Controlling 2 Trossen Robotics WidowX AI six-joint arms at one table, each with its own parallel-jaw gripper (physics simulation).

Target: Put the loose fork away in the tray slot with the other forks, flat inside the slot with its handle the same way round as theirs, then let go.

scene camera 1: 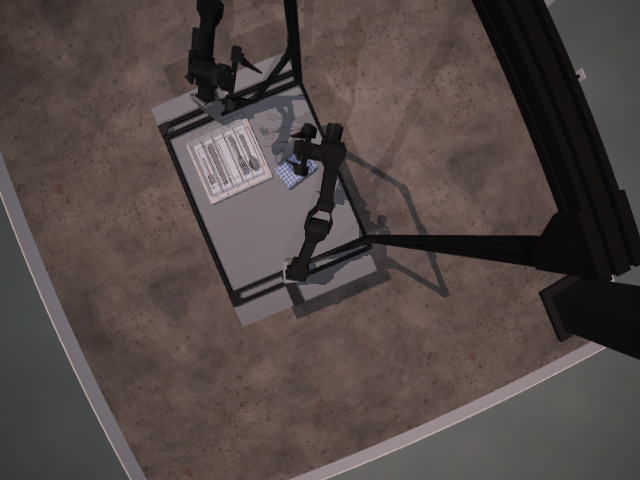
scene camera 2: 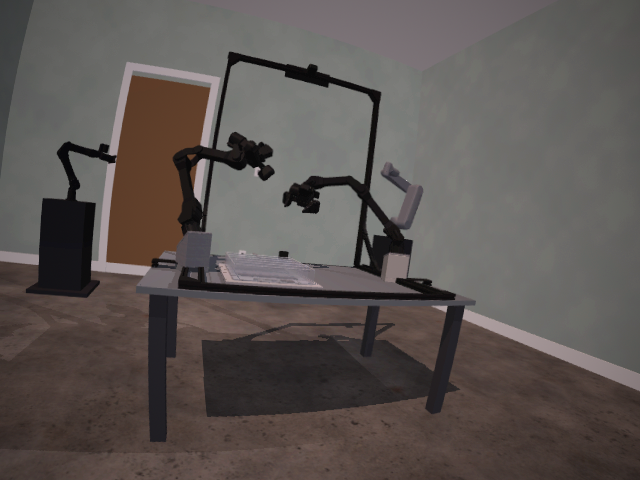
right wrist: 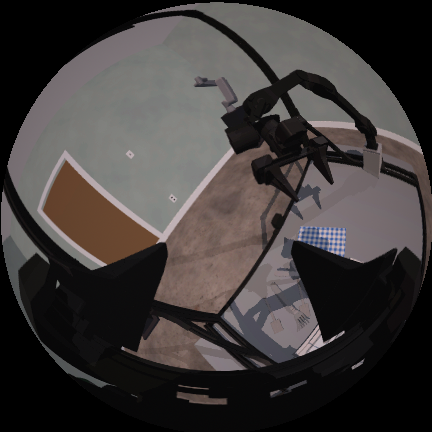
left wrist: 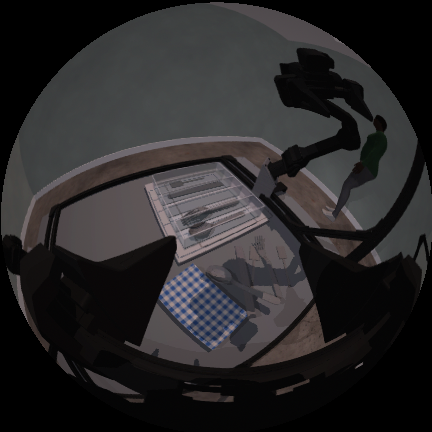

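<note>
The loose fork point(left wrist: 258, 243) point(right wrist: 302, 320) lies on the table beside the tray, its tines toward the tray. The clear tray point(scene camera 1: 204, 179) point(left wrist: 159, 215) sits on a pale board; its forks point(left wrist: 192, 217) lie in one slot, handles toward the right arm's side. My left gripper point(scene camera 1: 295, 149) point(scene camera 2: 298, 203) point(left wrist: 241, 245) is open and empty, high above the table near the checked cloth. My right gripper point(scene camera 1: 256, 86) point(scene camera 2: 267, 161) point(right wrist: 231, 249) is open and empty, raised high beyond the tray's end. The loose fork is too small to make out in scene camera 1.
A blue checked cloth point(scene camera 1: 289, 179) point(left wrist: 200, 300) point(right wrist: 336, 240) lies beside the tray. A loose spoon point(left wrist: 220, 274) and a flat-ended utensil point(left wrist: 281, 251) point(right wrist: 276, 325) lie near the fork, with other pale utensils. A black frame point(scene camera 1: 206, 242) point(scene camera 2: 320, 293) edges the table.
</note>
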